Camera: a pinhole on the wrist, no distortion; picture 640 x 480 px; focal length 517.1 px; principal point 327.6 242.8 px. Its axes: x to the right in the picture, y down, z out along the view. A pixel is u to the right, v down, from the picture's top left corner.
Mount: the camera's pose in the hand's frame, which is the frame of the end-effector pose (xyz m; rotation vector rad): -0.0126 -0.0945 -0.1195 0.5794 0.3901 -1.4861
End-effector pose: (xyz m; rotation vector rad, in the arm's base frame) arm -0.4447 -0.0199 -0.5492 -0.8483 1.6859 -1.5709
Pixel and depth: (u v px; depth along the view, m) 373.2 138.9 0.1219
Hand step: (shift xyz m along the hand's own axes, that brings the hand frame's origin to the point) -0.0491 -0.1740 -0.0304
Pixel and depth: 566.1 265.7 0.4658
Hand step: -0.0277 -0.5406 0.1341
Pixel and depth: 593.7 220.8 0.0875
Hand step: -0.0227 -0.1820 -0.0755
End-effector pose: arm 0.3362 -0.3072 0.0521 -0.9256 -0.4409 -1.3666
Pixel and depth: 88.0 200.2 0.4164
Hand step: -0.1024 -0.1797 0.3237
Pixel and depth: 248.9 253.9 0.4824
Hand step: -0.0576 -0.3158 0.3132
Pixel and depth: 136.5 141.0 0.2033
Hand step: -0.0784 -0.1514 0.0830
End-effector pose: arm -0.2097 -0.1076 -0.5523 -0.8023 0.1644 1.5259
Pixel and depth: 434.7 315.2 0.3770
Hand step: 0.0050 -0.3781 0.1456
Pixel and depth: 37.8 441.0 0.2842
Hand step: 0.0557 -0.1317 0.2151
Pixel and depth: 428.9 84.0 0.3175
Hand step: -0.1389 -0.3289 0.0886
